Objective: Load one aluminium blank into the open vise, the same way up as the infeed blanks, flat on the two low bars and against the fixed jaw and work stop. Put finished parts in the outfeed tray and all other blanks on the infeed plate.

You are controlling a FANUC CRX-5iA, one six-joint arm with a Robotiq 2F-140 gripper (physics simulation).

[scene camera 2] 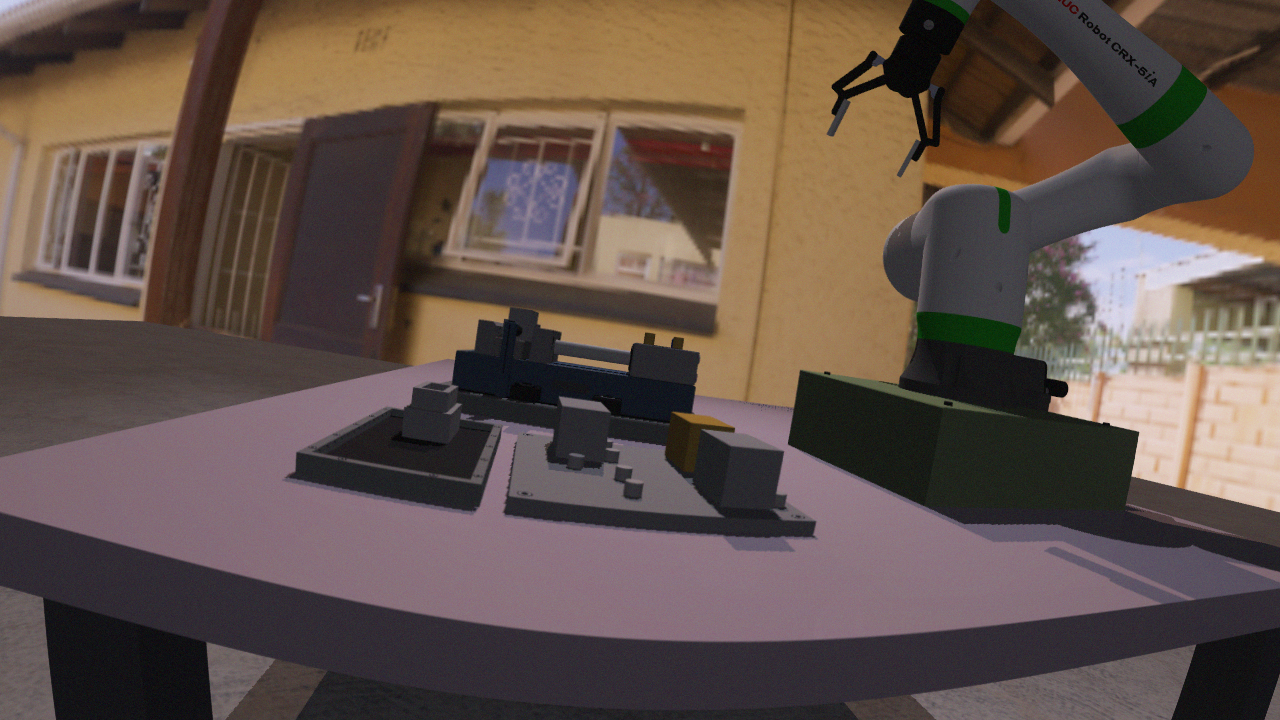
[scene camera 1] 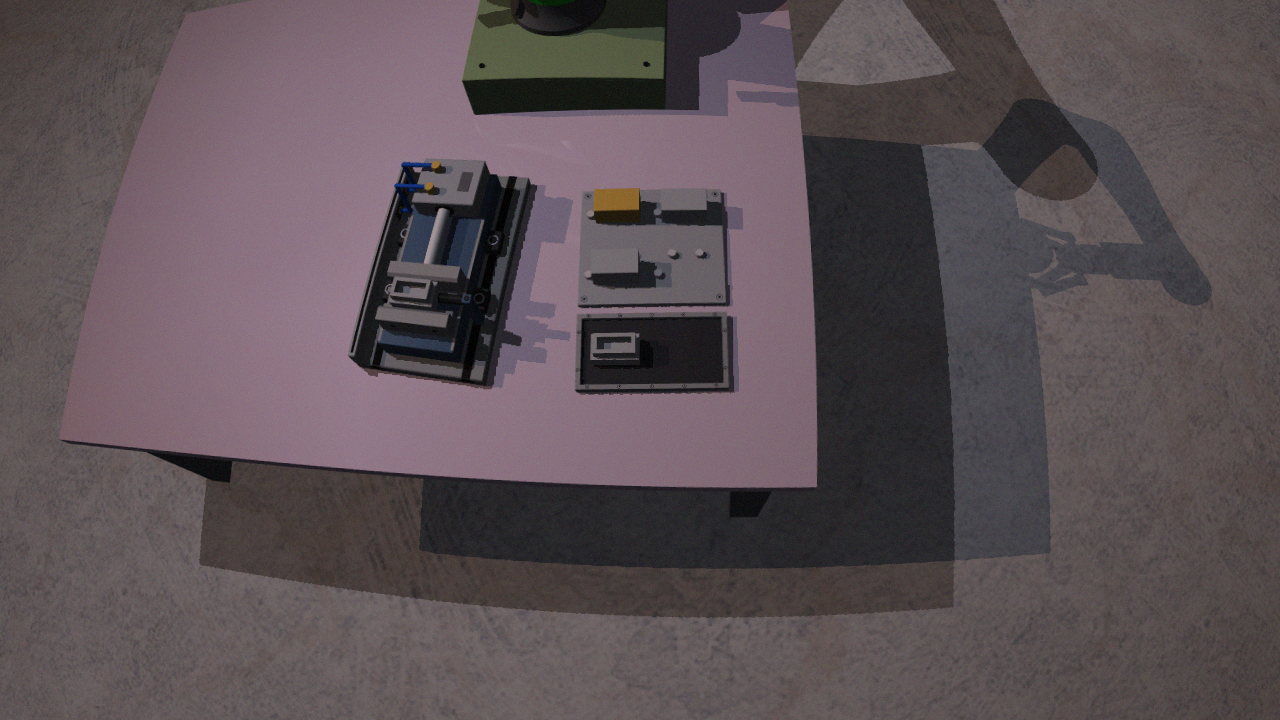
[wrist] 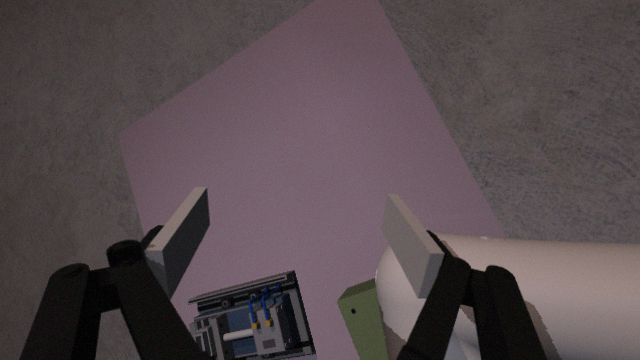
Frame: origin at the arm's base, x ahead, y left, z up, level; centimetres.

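Where they show: gripper, fingertip midpoint: (scene camera 2: 864, 155) (wrist: 299, 209); arm's base at its link origin: (scene camera 2: 957, 397) (scene camera 1: 558, 2).
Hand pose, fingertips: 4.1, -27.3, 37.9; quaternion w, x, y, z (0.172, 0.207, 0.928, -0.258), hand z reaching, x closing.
Note:
Things, the pixels of their top centre, and the offset from my fingertips, as dx, dy, dz.
- vise at its top centre: (scene camera 2: 582, 332) (scene camera 1: 425, 242) (wrist: 229, 337) +40.0, +18.8, -37.1
- pocketed grey part at its top centre: (scene camera 2: 437, 386) (scene camera 1: 613, 342) +48.4, +44.3, -42.9
- infeed plate at its top centre: (scene camera 2: 640, 471) (scene camera 1: 651, 244) +33.0, +46.6, -46.2
- front-left grey blank at its top centre: (scene camera 2: 583, 403) (scene camera 1: 614, 260) +37.6, +42.7, -42.6
- back-right grey blank at its top centre: (scene camera 2: 740, 439) (scene camera 1: 683, 199) +27.5, +50.3, -42.6
- back-left orange block at its top centre: (scene camera 2: 701, 419) (scene camera 1: 616, 199) +28.6, +41.5, -42.6
My gripper (scene camera 2: 867, 154) (wrist: 299, 209) is open and empty, high above the table. The vise (scene camera 1: 450, 185) (scene camera 2: 572, 385) (wrist: 270, 340) holds a grey part (scene camera 1: 413, 302) with an open pocket on top, between its two jaws; whether the jaws touch it I cannot tell. Another pocketed grey part (scene camera 1: 614, 359) (scene camera 2: 431, 423) stands pocket up at the left of the outfeed tray (scene camera 1: 653, 387) (scene camera 2: 384, 481) in scene camera 1. On the infeed plate (scene camera 1: 653, 291) (scene camera 2: 581, 488) are a front-left grey blank (scene camera 1: 614, 262) (scene camera 2: 581, 429), a back-right grey blank (scene camera 1: 683, 200) (scene camera 2: 738, 470) and a back-left orange block (scene camera 1: 616, 205) (scene camera 2: 687, 443).
The green robot base (scene camera 1: 563, 58) (scene camera 2: 1029, 456) (wrist: 360, 315) stands behind the vise and plate. Blue hoses (scene camera 1: 413, 164) rise at the vise's back end. Short pegs (scene camera 1: 672, 253) (scene camera 2: 632, 488) stand on the infeed plate. The robot arm (wrist: 560, 280) shows at the lower right in the wrist view.

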